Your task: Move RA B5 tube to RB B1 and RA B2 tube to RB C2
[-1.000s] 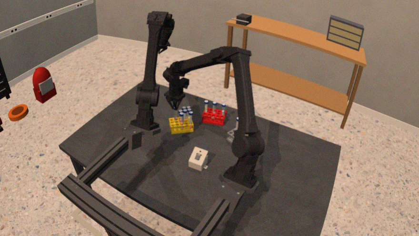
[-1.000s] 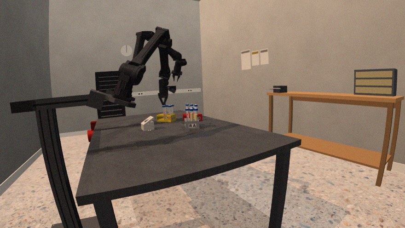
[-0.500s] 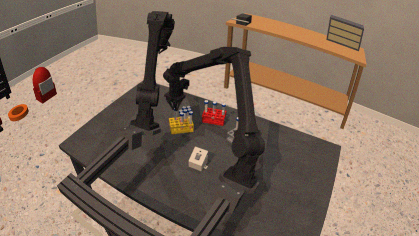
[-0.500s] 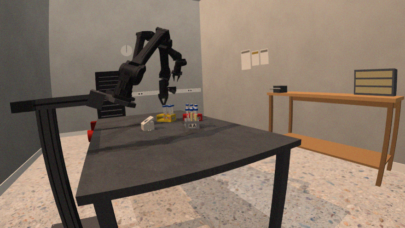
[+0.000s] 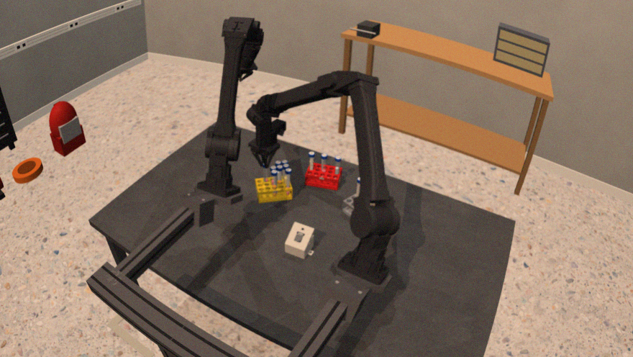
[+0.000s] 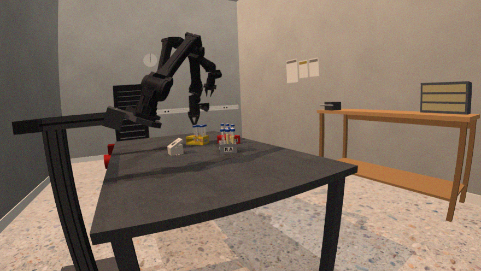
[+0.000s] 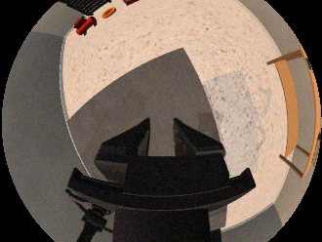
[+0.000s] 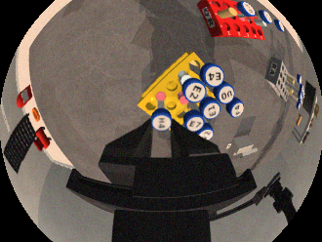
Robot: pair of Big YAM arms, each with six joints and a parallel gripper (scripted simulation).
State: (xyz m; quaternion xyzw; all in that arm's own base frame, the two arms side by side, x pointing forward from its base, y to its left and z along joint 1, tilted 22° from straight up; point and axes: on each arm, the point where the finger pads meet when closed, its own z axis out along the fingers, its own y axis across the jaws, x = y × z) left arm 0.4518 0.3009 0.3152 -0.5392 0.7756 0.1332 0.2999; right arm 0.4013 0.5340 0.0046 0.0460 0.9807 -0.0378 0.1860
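The red rack is 190 mm ahead of my right hand, 130 mm to the right of it and 100 mm below it.
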